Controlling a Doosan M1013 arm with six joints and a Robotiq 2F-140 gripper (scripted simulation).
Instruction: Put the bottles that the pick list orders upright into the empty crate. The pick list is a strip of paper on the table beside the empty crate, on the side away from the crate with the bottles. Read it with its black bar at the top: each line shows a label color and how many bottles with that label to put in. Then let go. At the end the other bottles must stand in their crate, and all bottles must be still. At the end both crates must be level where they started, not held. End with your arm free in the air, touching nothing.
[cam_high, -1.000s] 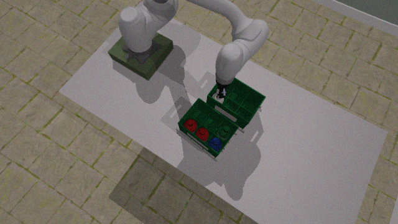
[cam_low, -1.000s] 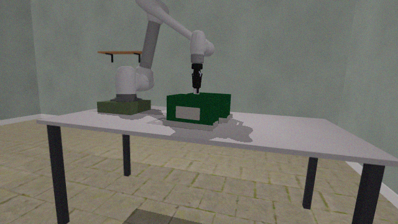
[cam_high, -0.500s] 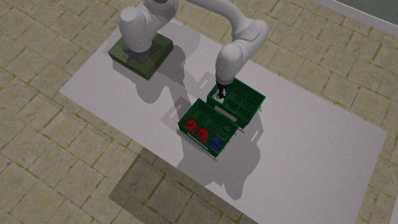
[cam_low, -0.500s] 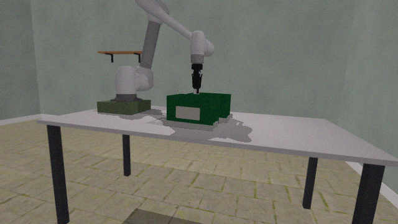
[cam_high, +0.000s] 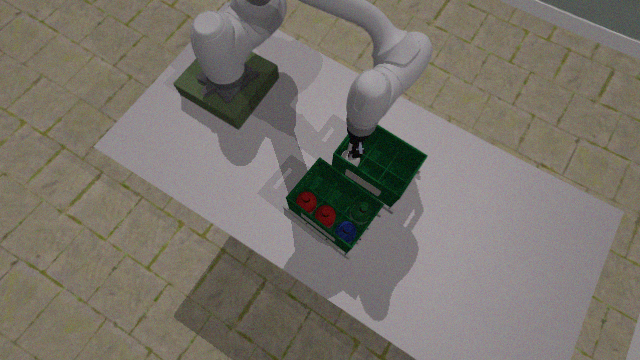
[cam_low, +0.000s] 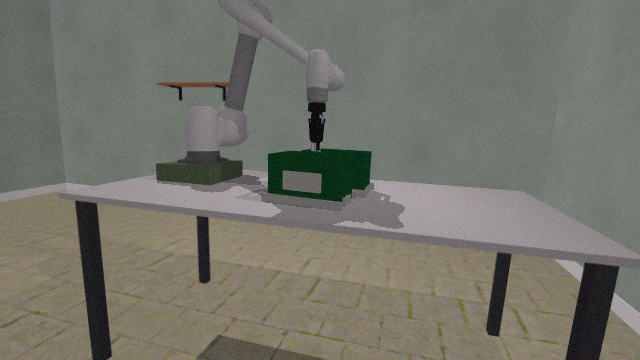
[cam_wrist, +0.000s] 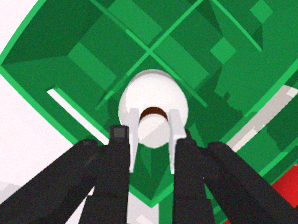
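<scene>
Right now my hand is 8 cm above the white-capped bottle. The rest, counted from my hand: green-capped bottle 15 cm ahead, 13 cm to the right, 9 cm below; then pick list 10 cm ahead, 21 cm to the left, 17 cm below; then blue bottle 16 cm ahead, 22 cm to the right, 9 cm below.
</scene>
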